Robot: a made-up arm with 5 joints.
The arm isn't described. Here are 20 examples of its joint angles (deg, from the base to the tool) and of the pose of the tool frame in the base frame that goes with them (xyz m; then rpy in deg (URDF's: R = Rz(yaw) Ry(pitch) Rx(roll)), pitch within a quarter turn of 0, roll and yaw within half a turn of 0).
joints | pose
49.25 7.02 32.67 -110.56 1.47 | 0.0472 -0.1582 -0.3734 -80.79 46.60 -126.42
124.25 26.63 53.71 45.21 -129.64 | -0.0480 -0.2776 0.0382 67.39 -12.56 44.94
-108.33 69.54 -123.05 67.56 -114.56 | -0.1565 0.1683 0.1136 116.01 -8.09 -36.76
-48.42 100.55 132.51 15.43 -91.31 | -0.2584 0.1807 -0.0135 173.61 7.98 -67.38
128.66 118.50 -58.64 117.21 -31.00 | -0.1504 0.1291 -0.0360 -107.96 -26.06 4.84
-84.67 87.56 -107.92 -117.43 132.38 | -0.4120 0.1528 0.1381 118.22 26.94 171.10
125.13 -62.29 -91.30 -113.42 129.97 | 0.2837 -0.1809 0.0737 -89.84 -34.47 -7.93
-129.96 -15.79 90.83 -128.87 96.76 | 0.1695 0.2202 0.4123 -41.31 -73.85 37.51
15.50 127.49 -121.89 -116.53 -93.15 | -0.3424 -0.0157 0.1568 -31.16 -26.47 -162.45
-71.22 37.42 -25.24 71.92 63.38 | -0.2453 0.0457 0.1363 161.63 -18.27 -32.53
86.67 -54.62 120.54 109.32 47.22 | 0.2842 0.1105 -0.2183 -167.20 14.17 133.88
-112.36 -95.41 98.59 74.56 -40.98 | 0.0381 -0.2721 0.1968 -72.48 11.18 166.99
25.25 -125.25 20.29 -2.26 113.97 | -0.0524 0.1417 0.0617 -49.61 -59.39 177.43
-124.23 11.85 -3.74 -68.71 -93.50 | -0.0841 0.1738 0.4153 -0.54 -35.06 78.50
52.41 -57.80 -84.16 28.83 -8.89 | -0.0257 -0.0996 -0.0587 -51.78 29.20 114.39
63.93 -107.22 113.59 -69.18 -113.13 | 0.1665 0.2201 0.0440 -60.39 -20.76 -1.02
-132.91 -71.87 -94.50 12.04 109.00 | 0.0027 -0.0245 0.1118 -128.79 -46.02 -108.65
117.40 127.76 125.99 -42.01 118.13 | -0.2279 -0.0207 0.0349 174.29 -10.74 105.45
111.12 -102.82 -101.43 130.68 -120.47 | 0.0968 0.0737 0.1231 -78.50 -37.68 166.05
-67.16 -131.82 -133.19 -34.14 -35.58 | 0.1104 -0.0523 0.1040 -122.06 -32.51 19.28
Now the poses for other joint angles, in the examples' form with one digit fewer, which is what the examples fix.
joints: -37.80 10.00 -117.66 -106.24 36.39
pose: -0.153 0.294 -0.191 12.3 66.5 95.6
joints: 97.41 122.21 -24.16 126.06 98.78
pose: -0.171 0.236 0.010 21.1 -13.6 3.2
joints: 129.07 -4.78 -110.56 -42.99 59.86
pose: -0.075 -0.250 0.085 -139.0 5.2 -101.5
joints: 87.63 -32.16 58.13 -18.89 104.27
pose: 0.101 -0.057 -0.030 45.8 -53.4 -4.0
